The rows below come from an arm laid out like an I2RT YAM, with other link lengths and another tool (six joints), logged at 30 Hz.
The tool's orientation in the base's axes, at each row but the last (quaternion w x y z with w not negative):
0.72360 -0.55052 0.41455 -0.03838
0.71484 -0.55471 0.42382 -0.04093
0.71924 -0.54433 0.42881 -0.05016
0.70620 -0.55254 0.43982 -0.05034
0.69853 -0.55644 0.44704 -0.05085
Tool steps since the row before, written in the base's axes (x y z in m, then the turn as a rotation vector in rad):
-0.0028 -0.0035 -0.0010 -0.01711 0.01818 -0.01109
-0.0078 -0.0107 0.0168 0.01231 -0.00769 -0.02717
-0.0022 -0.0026 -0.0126 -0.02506 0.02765 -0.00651
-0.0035 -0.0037 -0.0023 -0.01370 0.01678 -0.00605
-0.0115 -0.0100 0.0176 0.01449 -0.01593 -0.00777
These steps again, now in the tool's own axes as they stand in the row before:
0.0005 0.0006 -0.0045 -0.01430 0.02315 0.00236
-0.0087 -0.0148 -0.0128 0.02714 0.01449 0.00150
0.0071 0.0102 -0.0039 -0.02696 0.02639 0.00338
0.0012 0.0019 -0.0051 -0.01426 0.01712 0.00306
-0.0112 -0.0133 -0.0155 0.02209 -0.00577 -0.00164

